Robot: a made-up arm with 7 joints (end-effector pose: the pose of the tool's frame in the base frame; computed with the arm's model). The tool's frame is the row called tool. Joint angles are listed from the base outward.
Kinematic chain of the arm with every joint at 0, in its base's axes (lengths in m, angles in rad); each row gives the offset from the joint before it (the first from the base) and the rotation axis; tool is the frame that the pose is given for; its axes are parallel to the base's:
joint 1: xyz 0 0 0.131 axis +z
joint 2: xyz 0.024 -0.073 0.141 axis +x
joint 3: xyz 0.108 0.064 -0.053 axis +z
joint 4: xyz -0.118 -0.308 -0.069 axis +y
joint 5: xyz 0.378 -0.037 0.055 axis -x
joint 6: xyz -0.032 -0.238 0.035 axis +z
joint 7: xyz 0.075 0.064 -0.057 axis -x
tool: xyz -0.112 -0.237 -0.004
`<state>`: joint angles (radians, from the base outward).
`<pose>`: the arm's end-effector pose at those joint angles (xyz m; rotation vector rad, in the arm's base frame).
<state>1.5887 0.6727 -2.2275 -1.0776 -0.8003 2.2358 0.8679</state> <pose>-0.0388 -0.3953 0.7157 -0.9377 -1.3989 1.6117</pose>
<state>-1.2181 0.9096 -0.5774 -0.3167 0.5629 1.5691 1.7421</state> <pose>-0.5321 -0.0635 0.2115 -1.5283 0.0913 -0.3781</pose>
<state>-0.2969 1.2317 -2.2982 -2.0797 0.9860 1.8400 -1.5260</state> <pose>-0.0930 0.1794 1.0864 0.7220 1.0924 -1.5877</pose>
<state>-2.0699 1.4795 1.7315 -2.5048 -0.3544 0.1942 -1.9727</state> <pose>-0.4936 -0.3094 0.1893 -1.4725 -0.6349 2.5307</pose>
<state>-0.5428 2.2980 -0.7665 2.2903 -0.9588 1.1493 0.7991</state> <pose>-0.4469 0.5496 0.4679 -2.7128 -0.3084 -1.0105</pose>
